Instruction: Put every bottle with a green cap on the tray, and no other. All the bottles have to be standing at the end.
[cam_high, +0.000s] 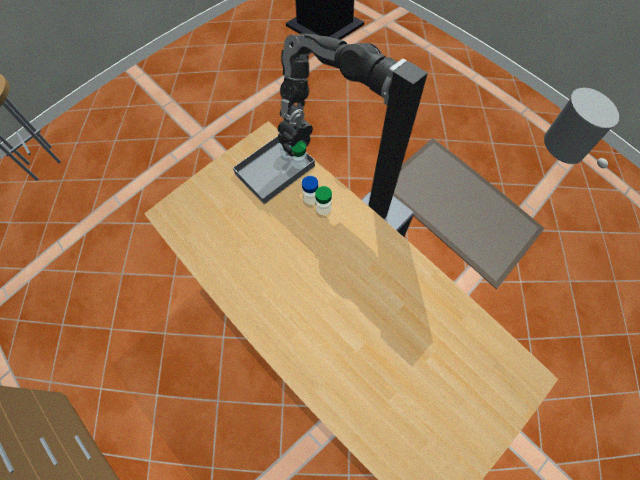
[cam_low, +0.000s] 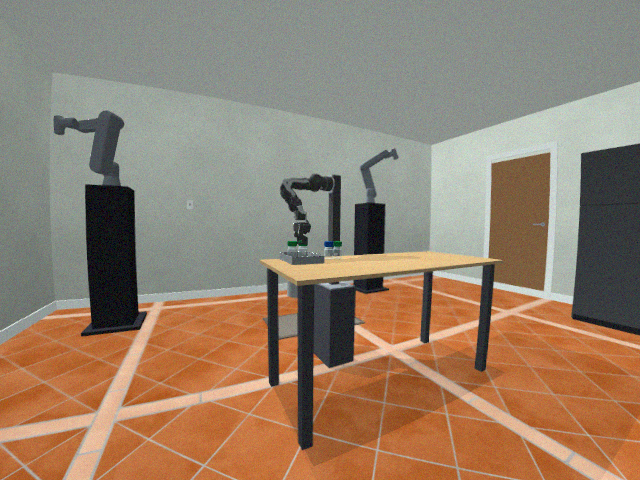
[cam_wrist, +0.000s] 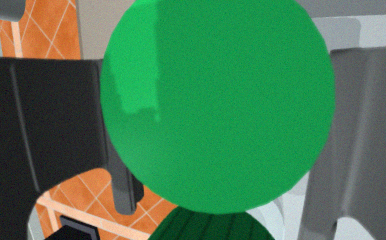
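My gripper is now 8 cm short of the blue-capped bottle, 15 cm to the right of it and 5 cm above it. From my hand the other things lie so: tray (8 cm ahead, 3 cm to the right, 8 cm below).
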